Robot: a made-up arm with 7 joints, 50 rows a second.
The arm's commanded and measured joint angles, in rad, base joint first. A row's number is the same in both.
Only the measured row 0 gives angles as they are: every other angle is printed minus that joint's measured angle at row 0.
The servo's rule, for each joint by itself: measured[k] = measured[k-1] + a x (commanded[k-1-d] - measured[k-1]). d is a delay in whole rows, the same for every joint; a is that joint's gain. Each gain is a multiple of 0.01, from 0.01 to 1. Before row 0 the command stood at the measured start. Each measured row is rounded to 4 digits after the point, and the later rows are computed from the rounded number. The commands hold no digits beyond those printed.
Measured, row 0:
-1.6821 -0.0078 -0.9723 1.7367 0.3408 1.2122 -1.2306
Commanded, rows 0 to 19:
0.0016 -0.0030 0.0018 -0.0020 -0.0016 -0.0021 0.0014
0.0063 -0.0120 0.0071 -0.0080 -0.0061 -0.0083 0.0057
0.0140 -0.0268 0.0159 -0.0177 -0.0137 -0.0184 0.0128
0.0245 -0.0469 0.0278 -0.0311 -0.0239 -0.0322 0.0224
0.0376 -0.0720 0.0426 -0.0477 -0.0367 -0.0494 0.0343
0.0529 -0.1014 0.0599 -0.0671 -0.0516 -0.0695 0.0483
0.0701 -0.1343 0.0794 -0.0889 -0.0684 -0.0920 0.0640
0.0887 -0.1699 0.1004 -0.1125 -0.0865 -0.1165 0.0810
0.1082 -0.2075 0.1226 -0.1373 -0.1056 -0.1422 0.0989
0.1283 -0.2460 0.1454 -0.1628 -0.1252 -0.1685 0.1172
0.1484 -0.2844 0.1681 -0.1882 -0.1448 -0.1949 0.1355
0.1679 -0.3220 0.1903 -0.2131 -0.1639 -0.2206 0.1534
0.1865 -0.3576 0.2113 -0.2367 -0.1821 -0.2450 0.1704
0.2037 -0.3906 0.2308 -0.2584 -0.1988 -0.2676 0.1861
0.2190 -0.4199 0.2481 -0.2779 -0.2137 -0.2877 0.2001
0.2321 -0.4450 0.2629 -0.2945 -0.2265 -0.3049 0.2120
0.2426 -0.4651 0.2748 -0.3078 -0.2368 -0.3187 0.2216
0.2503 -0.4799 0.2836 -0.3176 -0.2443 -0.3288 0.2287
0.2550 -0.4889 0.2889 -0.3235 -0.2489 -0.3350 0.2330
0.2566 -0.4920 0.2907 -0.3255 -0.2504 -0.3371 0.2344
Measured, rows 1 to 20:
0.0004 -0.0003 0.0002 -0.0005 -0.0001 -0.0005 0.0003
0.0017 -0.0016 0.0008 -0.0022 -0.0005 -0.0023 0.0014
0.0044 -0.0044 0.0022 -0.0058 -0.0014 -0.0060 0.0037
0.0088 -0.0091 0.0045 -0.0116 -0.0030 -0.0120 0.0074
0.0151 -0.0160 0.0079 -0.0199 -0.0054 -0.0206 0.0128
0.0234 -0.0254 0.0126 -0.0308 -0.0086 -0.0318 0.0199
0.0337 -0.0374 0.0186 -0.0442 -0.0128 -0.0456 0.0287
0.0458 -0.0520 0.0260 -0.0599 -0.0180 -0.0619 0.0392
0.0595 -0.0691 0.0347 -0.0777 -0.0241 -0.0804 0.0511
0.0746 -0.0886 0.0447 -0.0973 -0.0312 -0.1007 0.0643
0.0908 -0.1101 0.0558 -0.1182 -0.0392 -0.1224 0.0785
0.1078 -0.1334 0.0679 -0.1400 -0.0479 -0.1450 0.0935
0.1251 -0.1581 0.0808 -0.1622 -0.0573 -0.1680 0.1089
0.1424 -0.1837 0.0943 -0.1843 -0.0672 -0.1909 0.1243
0.1593 -0.2097 0.1081 -0.2058 -0.0775 -0.2132 0.1395
0.1753 -0.2356 0.1220 -0.2262 -0.0879 -0.2343 0.1540
0.1901 -0.2608 0.1358 -0.2450 -0.0983 -0.2537 0.1675
0.2033 -0.2849 0.1491 -0.2617 -0.1085 -0.2710 0.1797
0.2147 -0.3073 0.1617 -0.2759 -0.1183 -0.2857 0.1904
0.2239 -0.3276 0.1733 -0.2873 -0.1275 -0.2975 0.1992
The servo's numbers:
d 0
a 0.22 0.11 0.09 0.23 0.07 0.23 0.20

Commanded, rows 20 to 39:
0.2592 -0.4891 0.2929 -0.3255 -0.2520 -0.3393 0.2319
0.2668 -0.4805 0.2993 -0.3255 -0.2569 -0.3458 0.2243
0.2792 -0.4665 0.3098 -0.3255 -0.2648 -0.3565 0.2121
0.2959 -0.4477 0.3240 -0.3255 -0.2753 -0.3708 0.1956
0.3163 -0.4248 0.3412 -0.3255 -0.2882 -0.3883 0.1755
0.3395 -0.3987 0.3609 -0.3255 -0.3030 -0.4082 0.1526
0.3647 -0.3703 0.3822 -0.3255 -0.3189 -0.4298 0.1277
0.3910 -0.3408 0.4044 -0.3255 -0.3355 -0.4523 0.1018
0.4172 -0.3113 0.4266 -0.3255 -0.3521 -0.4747 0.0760
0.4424 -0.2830 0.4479 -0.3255 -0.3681 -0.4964 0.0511
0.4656 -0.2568 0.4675 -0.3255 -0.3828 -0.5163 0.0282
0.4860 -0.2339 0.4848 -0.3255 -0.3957 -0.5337 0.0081
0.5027 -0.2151 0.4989 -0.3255 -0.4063 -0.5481 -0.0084
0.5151 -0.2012 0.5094 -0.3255 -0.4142 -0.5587 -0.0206
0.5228 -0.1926 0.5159 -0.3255 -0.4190 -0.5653 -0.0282
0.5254 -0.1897 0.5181 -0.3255 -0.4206 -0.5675 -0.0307
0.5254 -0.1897 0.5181 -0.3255 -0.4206 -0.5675 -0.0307
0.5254 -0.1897 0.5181 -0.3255 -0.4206 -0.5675 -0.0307
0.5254 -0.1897 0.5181 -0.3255 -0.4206 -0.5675 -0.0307
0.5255 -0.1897 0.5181 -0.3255 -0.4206 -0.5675 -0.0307
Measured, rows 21 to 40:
0.2317 -0.3454 0.1841 -0.2961 -0.1362 -0.3071 0.2057
0.2394 -0.3603 0.1945 -0.3029 -0.1446 -0.3160 0.2094
0.2482 -0.3720 0.2049 -0.3081 -0.1530 -0.3253 0.2099
0.2587 -0.3803 0.2156 -0.3121 -0.1616 -0.3358 0.2070
0.2714 -0.3852 0.2269 -0.3152 -0.1705 -0.3479 0.2007
0.2864 -0.3867 0.2390 -0.3176 -0.1798 -0.3618 0.1911
0.3036 -0.3849 0.2519 -0.3194 -0.1895 -0.3774 0.1784
0.3228 -0.3800 0.2656 -0.3208 -0.1997 -0.3946 0.1631
0.3436 -0.3724 0.2801 -0.3219 -0.2104 -0.4130 0.1457
0.3653 -0.3626 0.2952 -0.3227 -0.2214 -0.4322 0.1268
0.3874 -0.3510 0.3107 -0.3233 -0.2327 -0.4515 0.1071
0.4091 -0.3381 0.3264 -0.3238 -0.2441 -0.4704 0.0873
0.4297 -0.3246 0.3419 -0.3242 -0.2555 -0.4883 0.0682
0.4485 -0.3110 0.3570 -0.3245 -0.2666 -0.5045 0.0504
0.4648 -0.2980 0.3713 -0.3247 -0.2773 -0.5185 0.0347
0.4781 -0.2861 0.3845 -0.3249 -0.2873 -0.5298 0.0216
0.4885 -0.2755 0.3965 -0.3250 -0.2966 -0.5385 0.0111
0.4966 -0.2661 0.4074 -0.3251 -0.3053 -0.5452 0.0027
0.5029 -0.2577 0.4174 -0.3252 -0.3134 -0.5503 -0.0040
0.5079 -0.2502 0.4265 -0.3253 -0.3209 -0.5543 -0.0093

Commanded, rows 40 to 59:
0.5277 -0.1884 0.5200 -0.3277 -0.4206 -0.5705 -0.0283
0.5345 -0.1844 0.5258 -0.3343 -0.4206 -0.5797 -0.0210
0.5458 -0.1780 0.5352 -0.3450 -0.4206 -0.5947 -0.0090
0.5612 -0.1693 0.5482 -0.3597 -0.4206 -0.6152 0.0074
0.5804 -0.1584 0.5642 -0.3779 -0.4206 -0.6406 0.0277
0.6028 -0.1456 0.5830 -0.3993 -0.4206 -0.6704 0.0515
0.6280 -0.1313 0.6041 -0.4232 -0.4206 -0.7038 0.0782
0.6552 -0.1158 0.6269 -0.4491 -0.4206 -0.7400 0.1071
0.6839 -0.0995 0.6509 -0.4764 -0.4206 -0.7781 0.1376
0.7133 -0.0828 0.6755 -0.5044 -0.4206 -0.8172 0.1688
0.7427 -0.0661 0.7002 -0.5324 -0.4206 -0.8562 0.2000
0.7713 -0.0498 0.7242 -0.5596 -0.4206 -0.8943 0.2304
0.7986 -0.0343 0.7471 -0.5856 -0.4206 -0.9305 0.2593
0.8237 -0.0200 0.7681 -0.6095 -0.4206 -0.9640 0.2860
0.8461 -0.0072 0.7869 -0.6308 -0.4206 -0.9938 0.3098
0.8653 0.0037 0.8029 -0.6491 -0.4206 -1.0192 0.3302
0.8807 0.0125 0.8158 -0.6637 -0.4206 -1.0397 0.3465
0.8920 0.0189 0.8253 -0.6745 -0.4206 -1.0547 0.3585
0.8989 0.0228 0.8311 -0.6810 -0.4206 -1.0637 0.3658
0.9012 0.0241 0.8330 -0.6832 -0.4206 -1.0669 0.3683
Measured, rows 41 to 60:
0.5123 -0.2434 0.4349 -0.3259 -0.3279 -0.5580 -0.0131
0.5172 -0.2369 0.4431 -0.3278 -0.3344 -0.5630 -0.0147
0.5235 -0.2304 0.4514 -0.3318 -0.3404 -0.5703 -0.0136
0.5318 -0.2237 0.4601 -0.3382 -0.3460 -0.5806 -0.0094
0.5425 -0.2165 0.4695 -0.3473 -0.3512 -0.5944 -0.0020
0.5558 -0.2087 0.4797 -0.3593 -0.3561 -0.6119 0.0087
0.5717 -0.2002 0.4909 -0.3740 -0.3606 -0.6330 0.0226
0.5901 -0.1909 0.5031 -0.3913 -0.3648 -0.6576 0.0395
0.6107 -0.1808 0.5164 -0.4109 -0.3687 -0.6853 0.0591
0.6333 -0.1700 0.5307 -0.4324 -0.3723 -0.7156 0.0810
0.6574 -0.1586 0.5460 -0.4554 -0.3757 -0.7479 0.1048
0.6825 -0.1466 0.5620 -0.4794 -0.3788 -0.7816 0.1299
0.7080 -0.1342 0.5787 -0.5038 -0.3817 -0.8158 0.1558
0.7335 -0.1216 0.5957 -0.5281 -0.3844 -0.8499 0.1818
0.7583 -0.1090 0.6129 -0.5517 -0.3869 -0.8830 0.2074
0.7818 -0.0966 0.6300 -0.5741 -0.3893 -0.9143 0.2320
0.8036 -0.0846 0.6467 -0.5947 -0.3915 -0.9431 0.2549
0.8230 -0.0732 0.6628 -0.6131 -0.3935 -0.9688 0.2756
0.8397 -0.0626 0.6779 -0.6287 -0.3954 -0.9906 0.2936
0.8532 -0.0531 0.6919 -0.6412 -0.3972 -1.0081 0.3085

